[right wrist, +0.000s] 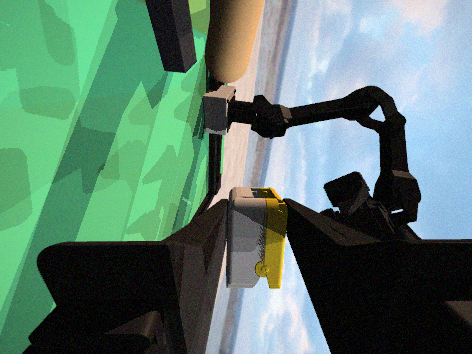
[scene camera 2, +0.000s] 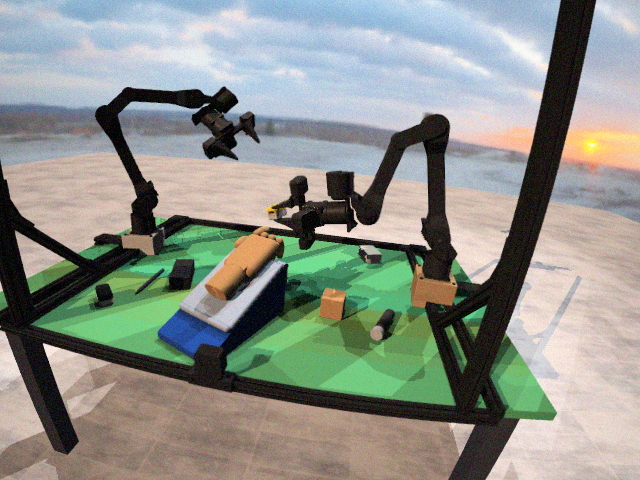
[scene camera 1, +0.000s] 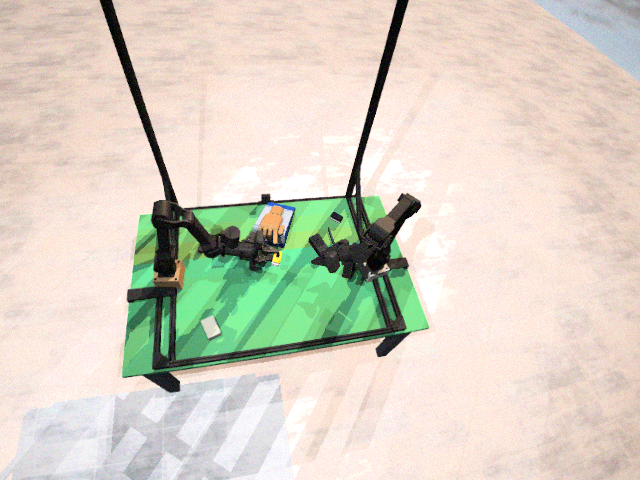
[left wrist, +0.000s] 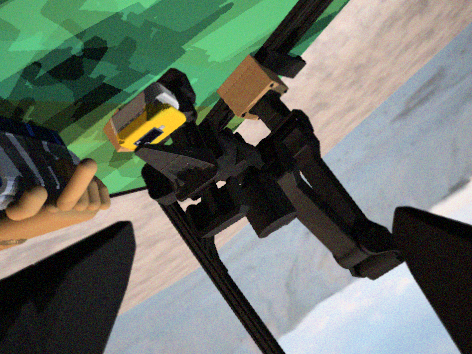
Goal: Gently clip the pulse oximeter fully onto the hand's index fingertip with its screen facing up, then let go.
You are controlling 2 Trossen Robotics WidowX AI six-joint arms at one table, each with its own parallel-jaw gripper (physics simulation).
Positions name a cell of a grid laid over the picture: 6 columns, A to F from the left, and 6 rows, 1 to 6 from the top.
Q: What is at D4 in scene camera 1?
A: The left gripper.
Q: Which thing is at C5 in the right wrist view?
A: The right gripper.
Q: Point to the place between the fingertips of the left gripper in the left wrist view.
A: D4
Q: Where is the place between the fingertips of the left gripper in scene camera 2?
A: C2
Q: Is the left gripper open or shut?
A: Open.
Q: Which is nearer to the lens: the pulse oximeter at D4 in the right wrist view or the black box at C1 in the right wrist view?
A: The pulse oximeter.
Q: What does the black box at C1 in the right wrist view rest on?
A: The table.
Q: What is the left gripper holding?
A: Nothing.
